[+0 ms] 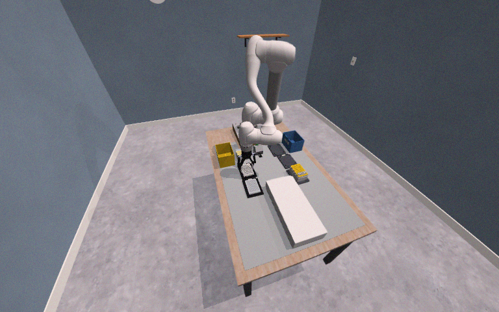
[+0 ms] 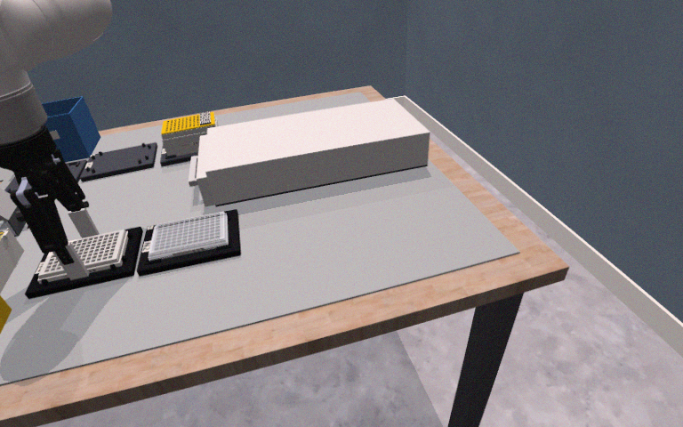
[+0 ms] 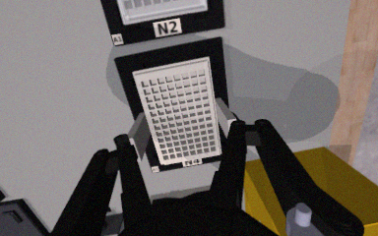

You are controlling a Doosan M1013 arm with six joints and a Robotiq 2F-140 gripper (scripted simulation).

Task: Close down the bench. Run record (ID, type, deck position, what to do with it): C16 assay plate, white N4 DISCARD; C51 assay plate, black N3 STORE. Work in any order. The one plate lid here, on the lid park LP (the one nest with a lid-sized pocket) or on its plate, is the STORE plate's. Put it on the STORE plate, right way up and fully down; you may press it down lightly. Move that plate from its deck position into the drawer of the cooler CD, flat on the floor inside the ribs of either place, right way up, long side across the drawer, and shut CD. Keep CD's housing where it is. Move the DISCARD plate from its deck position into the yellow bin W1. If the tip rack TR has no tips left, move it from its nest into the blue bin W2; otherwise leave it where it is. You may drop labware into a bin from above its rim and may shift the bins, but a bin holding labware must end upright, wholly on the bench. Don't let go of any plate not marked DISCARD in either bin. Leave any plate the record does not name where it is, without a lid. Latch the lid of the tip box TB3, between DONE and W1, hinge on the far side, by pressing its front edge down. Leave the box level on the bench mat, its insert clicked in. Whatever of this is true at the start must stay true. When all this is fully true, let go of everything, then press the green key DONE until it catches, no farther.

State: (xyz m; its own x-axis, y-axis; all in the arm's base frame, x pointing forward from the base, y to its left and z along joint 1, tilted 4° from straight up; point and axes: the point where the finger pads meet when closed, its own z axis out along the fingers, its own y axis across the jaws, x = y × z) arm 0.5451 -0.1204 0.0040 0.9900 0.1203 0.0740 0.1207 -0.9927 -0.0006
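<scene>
The white plate lies 20 mm below my hand. The rest, counted from my hand: clear plate: 170 mm ahead, 20 mm below, 10 mm to the left; then yellow bin W1: 170 mm behind, 160 mm to the right; then black nest: 30 mm below.
</scene>
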